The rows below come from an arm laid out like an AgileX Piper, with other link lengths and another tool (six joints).
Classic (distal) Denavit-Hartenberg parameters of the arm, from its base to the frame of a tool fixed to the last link. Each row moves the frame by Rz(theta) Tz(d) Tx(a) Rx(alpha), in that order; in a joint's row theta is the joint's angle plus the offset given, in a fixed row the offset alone. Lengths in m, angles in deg.
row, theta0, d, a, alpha
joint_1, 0, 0.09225, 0, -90
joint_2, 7.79, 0, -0.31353, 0
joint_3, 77.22, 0, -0.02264, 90
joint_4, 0, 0.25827, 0, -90
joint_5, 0, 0, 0, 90
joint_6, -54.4, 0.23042, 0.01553, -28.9
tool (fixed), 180, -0.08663, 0, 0
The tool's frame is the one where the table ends.
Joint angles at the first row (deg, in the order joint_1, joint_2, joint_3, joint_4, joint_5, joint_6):
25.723, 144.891, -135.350, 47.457, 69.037, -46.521
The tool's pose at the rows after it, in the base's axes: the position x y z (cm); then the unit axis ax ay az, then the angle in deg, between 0 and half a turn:
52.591, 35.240, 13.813, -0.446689, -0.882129, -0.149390, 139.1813
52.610, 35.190, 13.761, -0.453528, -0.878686, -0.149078, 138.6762
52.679, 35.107, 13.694, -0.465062, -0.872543, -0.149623, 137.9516
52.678, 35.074, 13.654, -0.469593, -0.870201, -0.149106, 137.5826
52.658, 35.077, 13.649, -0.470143, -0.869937, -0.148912, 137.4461
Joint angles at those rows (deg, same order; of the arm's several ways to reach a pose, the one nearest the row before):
25.723, 144.890, -135.351, 47.457, 68.919, -45.637
25.723, 144.892, -135.352, 47.457, 68.864, -44.674
25.723, 144.889, -135.348, 47.457, 68.615, -43.118
25.723, 144.892, -135.353, 47.457, 68.624, -42.455
25.724, 144.890, -135.347, 47.509, 68.683, -42.346

